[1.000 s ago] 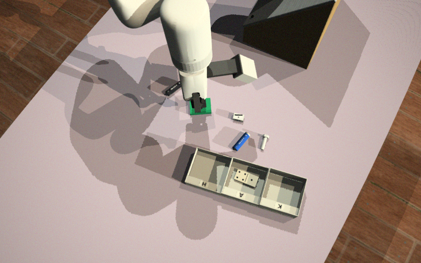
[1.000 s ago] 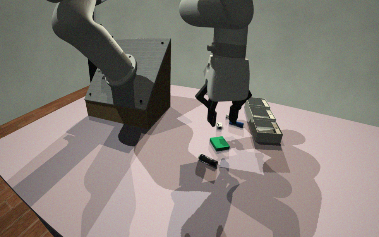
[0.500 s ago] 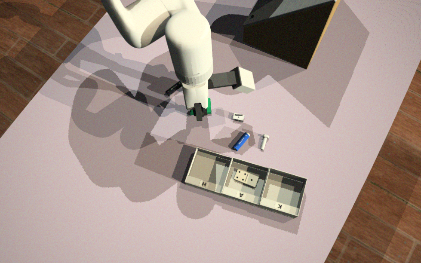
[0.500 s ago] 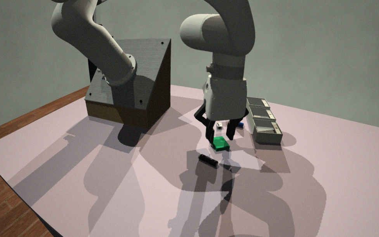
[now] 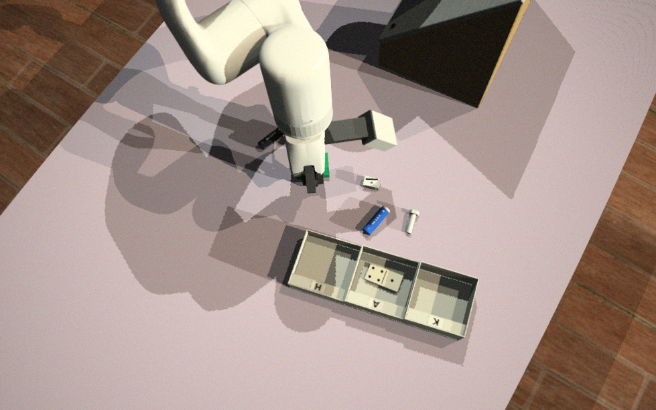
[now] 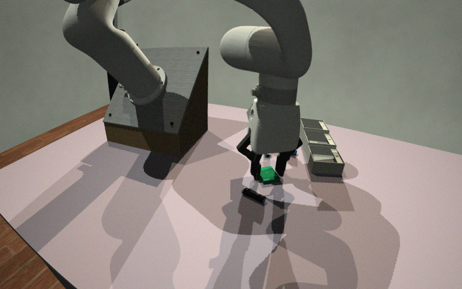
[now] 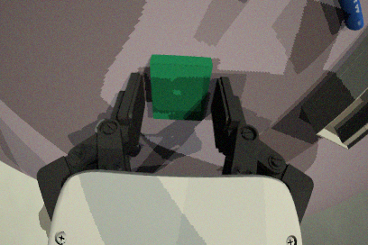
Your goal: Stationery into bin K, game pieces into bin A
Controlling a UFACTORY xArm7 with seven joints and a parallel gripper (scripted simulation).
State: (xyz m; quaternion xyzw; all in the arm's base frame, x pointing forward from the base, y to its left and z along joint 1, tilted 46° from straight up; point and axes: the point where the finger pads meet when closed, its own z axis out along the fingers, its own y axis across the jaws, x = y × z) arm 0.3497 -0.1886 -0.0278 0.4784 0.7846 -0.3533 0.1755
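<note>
My hand is 2 cm above the green block. From my hand the other things lie so: blue battery 13 cm to the left, 4 cm ahead, 2 cm below; white pencil sharpener 9 cm to the left, 1 cm below, 1 cm behind; black battery 8 cm to the right, 2 cm below, 2 cm behind.
</note>
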